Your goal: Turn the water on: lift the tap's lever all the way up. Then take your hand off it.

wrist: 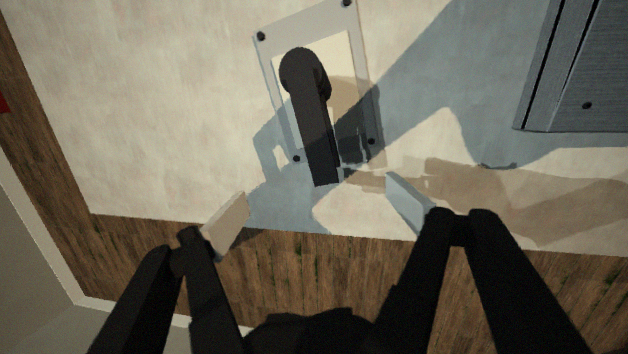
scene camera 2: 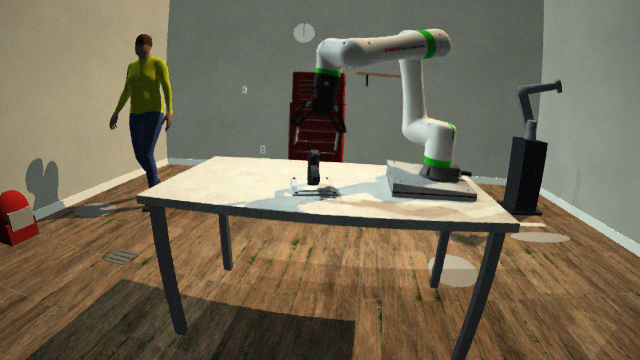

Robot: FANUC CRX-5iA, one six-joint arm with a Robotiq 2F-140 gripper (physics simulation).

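Pixels of known places: gripper, fingertip midpoint: (wrist: 315, 194) (scene camera 2: 315, 146); arm's base at its link origin: (scene camera 2: 434, 176).
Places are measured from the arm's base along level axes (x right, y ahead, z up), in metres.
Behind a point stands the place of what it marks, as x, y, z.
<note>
The black tap (scene camera 2: 313, 168) {-0.138, 0.531, 0.039} (wrist: 316, 137) {-0.149, 0.522, 0.103} stands upright on a clear-grey base plate (scene camera 2: 317, 194) {-0.199, 0.508, -0.047} (wrist: 305, 31) {0.006, 0.552, -0.045} with dark screws at its corners. In the wrist view its round head lies at the upper middle and a long dark bar runs from it toward the fingers. I cannot clearly tell the lever from the spout, or its exact tilt. My gripper (scene camera 2: 316, 141) {-0.201, 0.522, 0.136} (wrist: 315, 194) {-0.201, 0.522, 0.136} is wide open, with nothing between its fingers. It hangs above the tap, apart from it. In the wrist view the bar's end points into the gap between the two pale fingertips.
The tap's plate lies on the pale table (scene camera 2: 225, 180) {-0.057, 0.933, -0.053} (wrist: 150, 125) {-0.119, 0.920, -0.053}. The robot's grey base plate (scene camera 2: 430, 189) {-0.174, 0.064, -0.012} (wrist: 595, 65) {-0.088, 0.191, 0.007} lies to the right. Behind the table stand a red cabinet (scene camera 2: 300, 85) and, at the left, a person in a yellow top (scene camera 2: 146, 90).
</note>
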